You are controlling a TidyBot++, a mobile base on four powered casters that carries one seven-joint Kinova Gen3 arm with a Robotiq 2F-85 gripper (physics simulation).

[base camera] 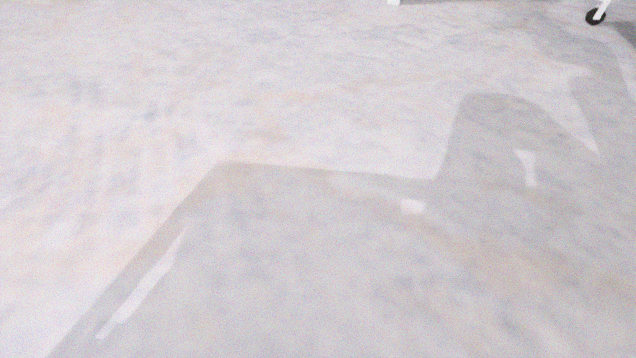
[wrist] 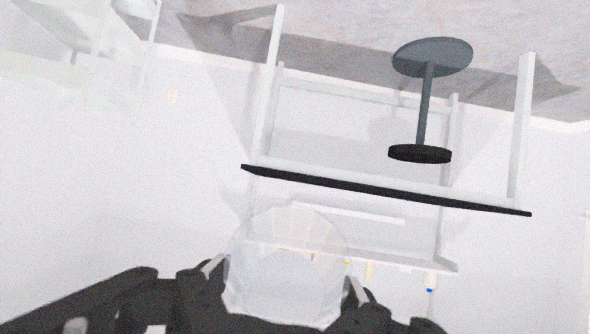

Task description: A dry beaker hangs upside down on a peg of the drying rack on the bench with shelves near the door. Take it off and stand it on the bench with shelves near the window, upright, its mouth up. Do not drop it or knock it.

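Places are measured from the arm's base along level axes (x up, y right, z ahead), in metres.
Where they show: gripper, between the fingertips: (wrist: 285, 280).
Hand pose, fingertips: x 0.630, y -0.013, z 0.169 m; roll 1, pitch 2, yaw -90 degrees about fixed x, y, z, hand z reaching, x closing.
After its pixels a point has its place.
My gripper (wrist: 285, 280) {x 0.630, y -0.013, z 0.169 m} is shut on the clear beaker (wrist: 290, 260) {x 0.613, y -0.013, z 0.154 m}, with one finger on each side of its wall. The beaker is see-through, and I cannot tell surely which way its mouth faces. The wrist view is upside down, with the floor at its top. Beyond the beaker stands a bench with shelves, with a black top (wrist: 385, 191) {x 0.511, y -0.468, z 1.339 m} seen edge-on and white legs. The beaker is apart from it. I cannot tell which of the two benches it is. The drying rack does not show.
A stool with a black seat (wrist: 420, 153) {x 0.263, y -0.673, z 1.456 m} and grey round foot (wrist: 432, 56) {x -0.367, y -0.714, z 1.548 m} stands at the bench. A white shelf (wrist: 405, 261) {x 0.955, y -0.877, z 1.923 m} holds small items, one with a blue part (wrist: 429, 290) {x 1.141, y -1.100, z 1.974 m}. Pale furniture (wrist: 75, 65) {x 0.264, y 0.848, z 0.919 m} stands at the upper left. A black caster (base camera: 595, 17) {x -0.371, y 0.893, z 1.330 m} shows at the upper right.
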